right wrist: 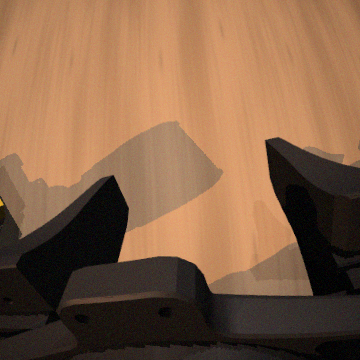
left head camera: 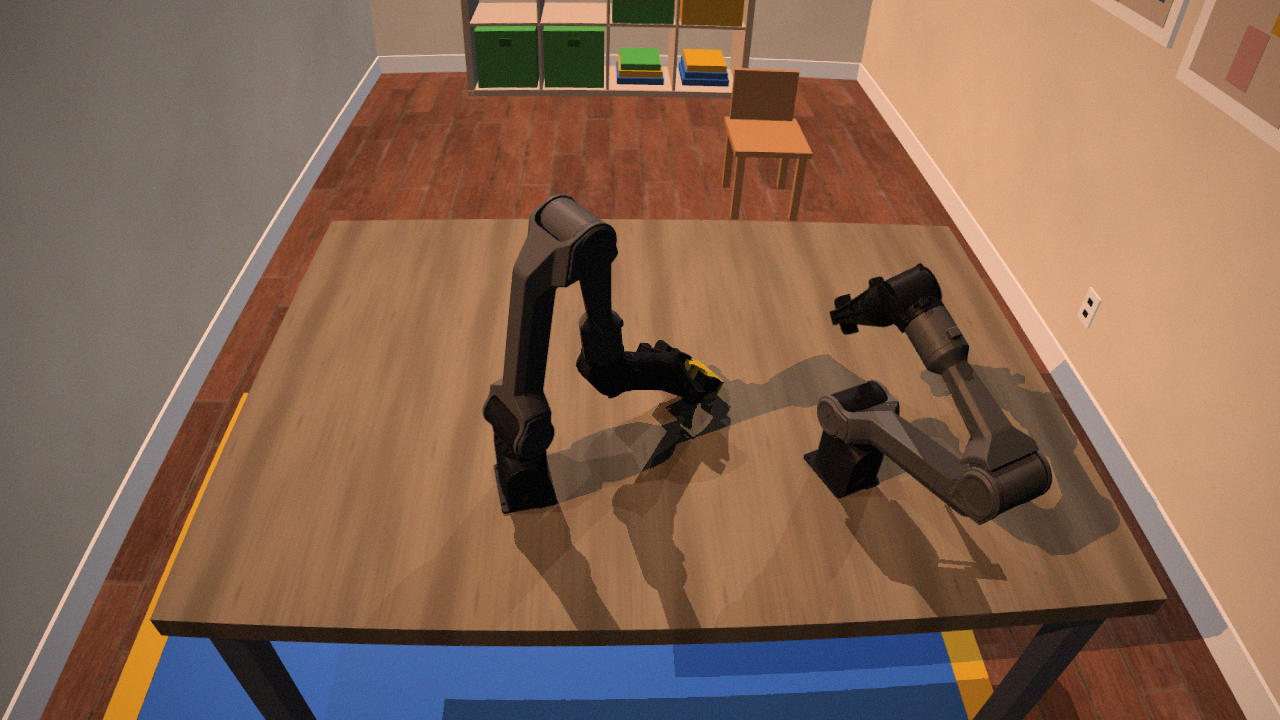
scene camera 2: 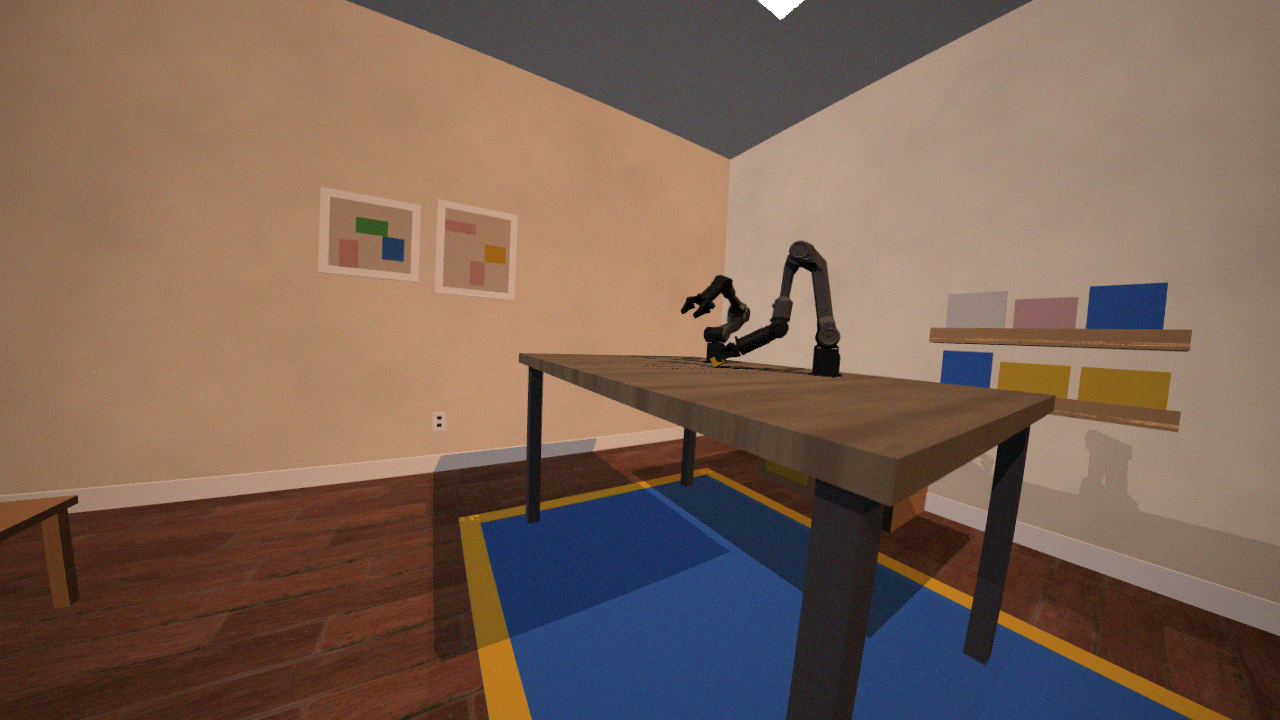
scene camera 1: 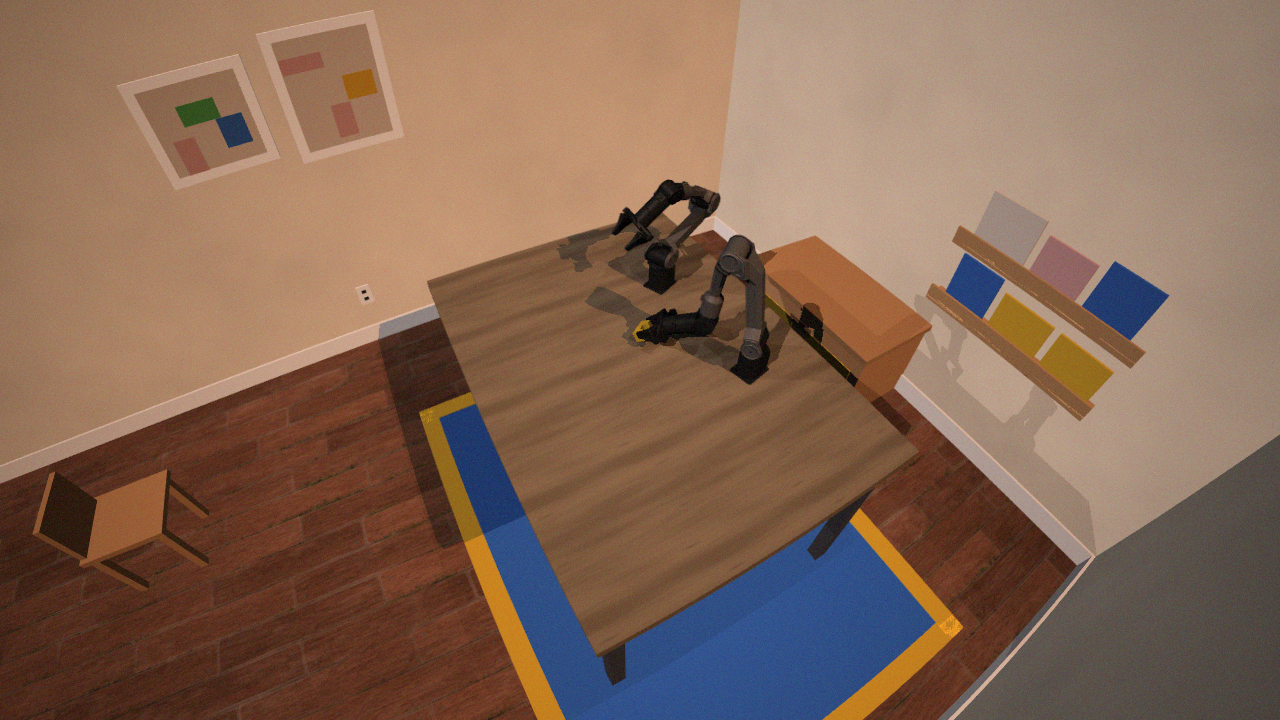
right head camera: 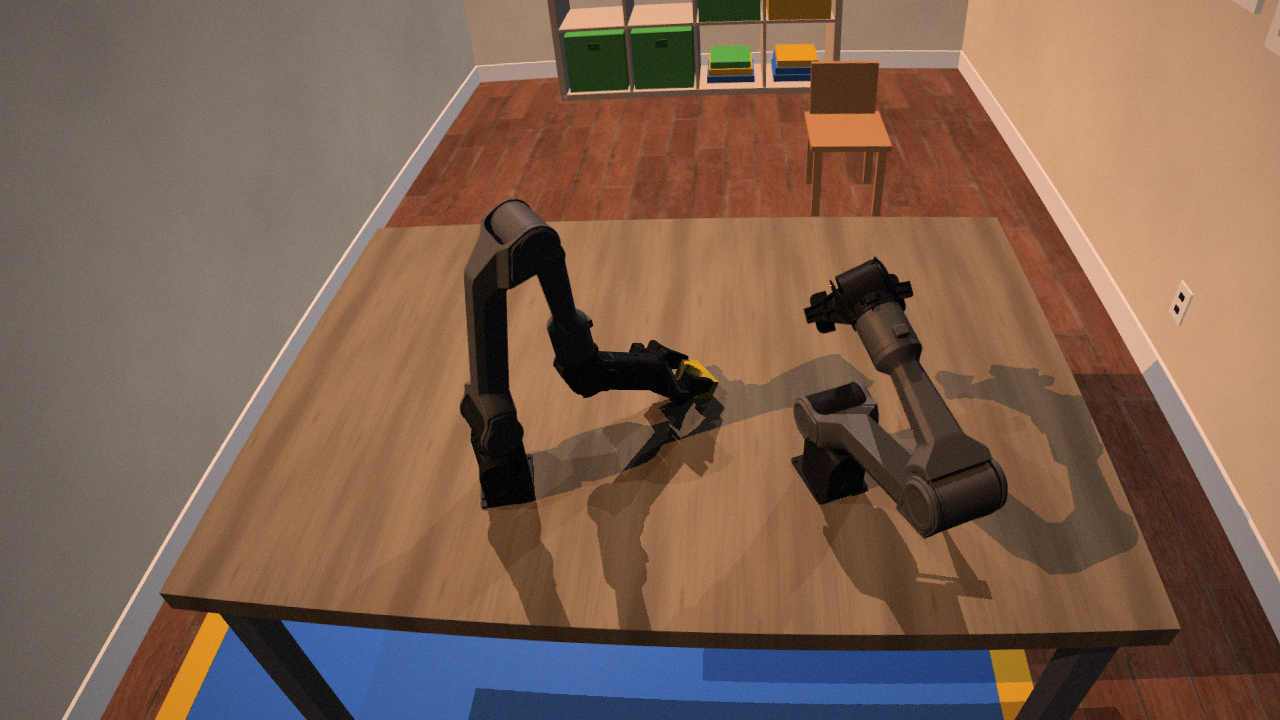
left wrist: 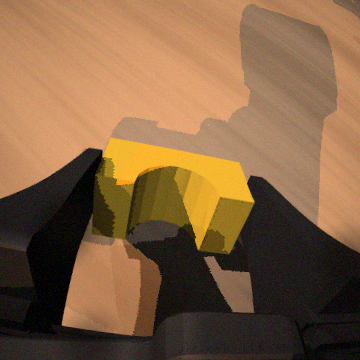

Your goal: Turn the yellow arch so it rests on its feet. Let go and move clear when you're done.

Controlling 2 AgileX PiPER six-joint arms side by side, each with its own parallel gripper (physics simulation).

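Note:
The yellow arch (left head camera: 706,376) (right head camera: 698,376) (scene camera 1: 640,331) (scene camera 2: 716,361) (left wrist: 170,157) is between the fingers of my left gripper, one finger at each end. It is low at the table top; whether it touches the wood is unclear. In the left wrist view its curved opening and feet face back towards the palm, and it looks tilted. My left gripper (left wrist: 173,180) is shut on it, reaching forward at a low slant. My right gripper (left head camera: 836,315) (scene camera 1: 623,238) (scene camera 2: 691,311) (right wrist: 191,176) is open and empty, raised above the table, away from the arch.
The wooden table (left head camera: 402,295) (right head camera: 429,295) (scene camera 1: 626,465) (scene camera 2: 805,407) carries both arms. The right arm (left head camera: 913,465) stands bent at the right of the head views. Shadows of the arms lie across the wood. A chair (left head camera: 767,134) and a shelf unit stand beyond the table.

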